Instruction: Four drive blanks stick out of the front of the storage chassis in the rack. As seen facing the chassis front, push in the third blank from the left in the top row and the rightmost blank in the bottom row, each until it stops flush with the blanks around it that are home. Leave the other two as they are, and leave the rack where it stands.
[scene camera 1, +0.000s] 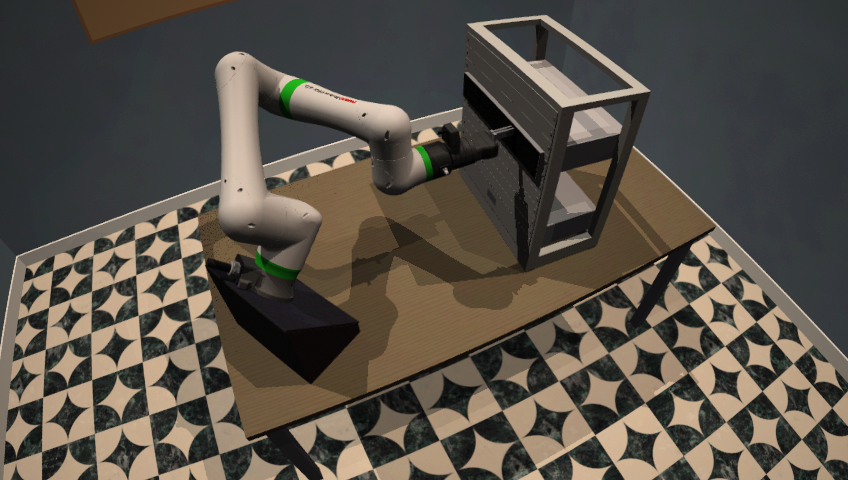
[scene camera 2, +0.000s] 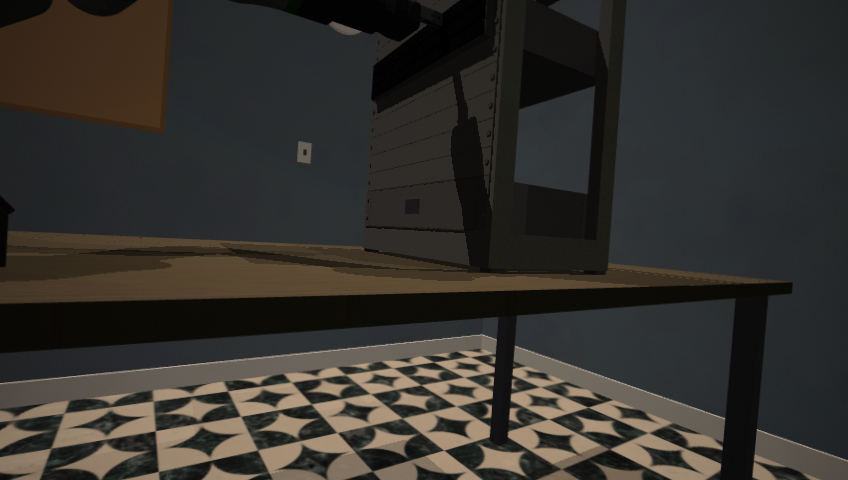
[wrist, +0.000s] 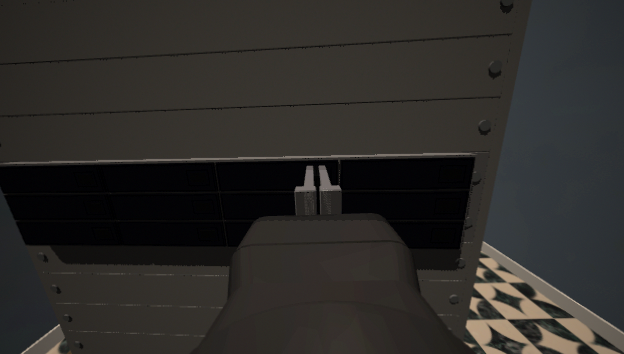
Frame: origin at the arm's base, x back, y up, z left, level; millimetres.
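Seen in the pictures: gripper, between the fingertips: (scene camera 1: 512, 130) (scene camera 2: 440, 21) (wrist: 316, 178); arm's base, origin of its link: (scene camera 1: 267, 288).
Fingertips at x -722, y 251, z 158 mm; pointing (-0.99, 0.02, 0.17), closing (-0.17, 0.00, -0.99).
Offsets run from my fingertips to a thing's middle. Level surfaces: height alone.
The storage chassis (scene camera 1: 526, 149) (scene camera 2: 401, 70) is a nearly black band across the front of the grey rack (scene camera 1: 548, 184) (scene camera 2: 504, 148). In the wrist view its blanks form three rows of four. My gripper (scene camera 1: 510, 128) (scene camera 2: 440, 17) (wrist: 316, 178) is shut and empty. In the wrist view its fingertips overlap the right end of the third blank {dy +1, dx -58, dz +42 mm} (wrist: 265, 175) in the top row; whether they touch it, I cannot tell. The rightmost bottom-row blank {dy -56, dx -71, dz -67 mm} (wrist: 425, 235) shows right of the gripper body, which hides part of the lower rows. The faces are too dark to tell which blanks stick out.
Grey panels (wrist: 250, 85) lie above and below the chassis, with screw heads along their edges. The rack stands on the wooden table {dy -447 mm} (scene camera 1: 428, 333) (scene camera 2: 249, 285). The arm's dark wedge base (scene camera 1: 321, 315) stands at the table's other end. A wall is behind the rack.
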